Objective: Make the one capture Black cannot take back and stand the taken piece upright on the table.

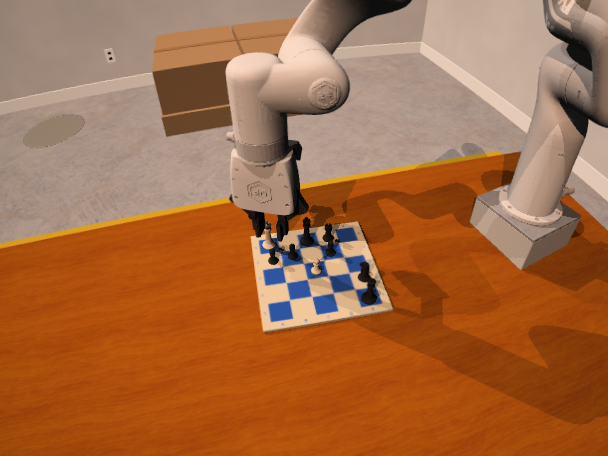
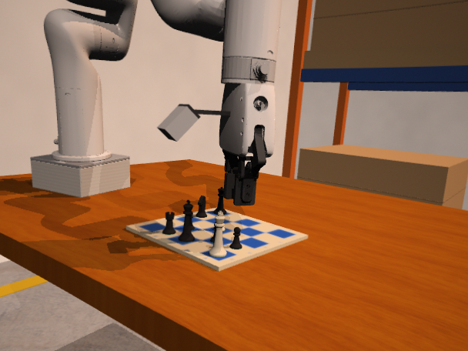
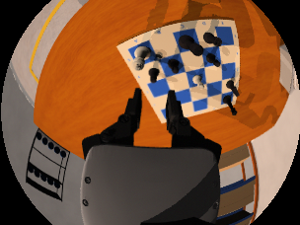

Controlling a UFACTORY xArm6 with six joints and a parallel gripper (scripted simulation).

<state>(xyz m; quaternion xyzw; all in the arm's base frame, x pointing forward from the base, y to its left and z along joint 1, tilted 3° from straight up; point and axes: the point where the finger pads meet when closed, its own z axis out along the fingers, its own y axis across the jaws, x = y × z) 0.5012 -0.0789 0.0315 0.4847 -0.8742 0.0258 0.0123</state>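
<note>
Right now the tall white piece is 40 mm to the right of my hand and 60 mm below it. The rest, counted from my hand: white pawn 70 mm behind, 50 mm to the left, 80 mm below; then blue-and-cream chessboard 70 mm behind, 40 mm to the left, 90 mm below; then black tall piece 70 mm behind, 30 mm to the right, 60 mm below.
</note>
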